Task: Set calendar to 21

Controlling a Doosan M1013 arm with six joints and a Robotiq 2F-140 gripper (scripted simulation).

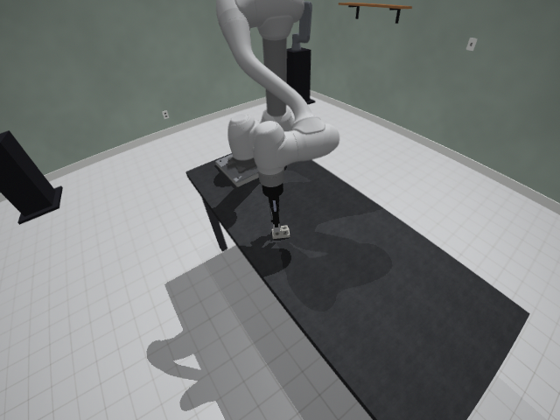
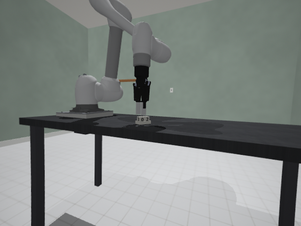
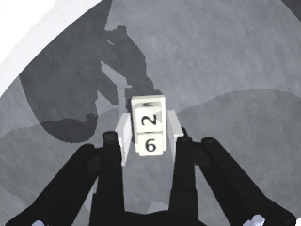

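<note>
Now: hand 2 cm short of the cube, 3 cm to the right of it and 6 cm above it. The rest, counted from my hand: white tray (1 cm ahead, 2 cm to the left, 7 cm below).
</note>
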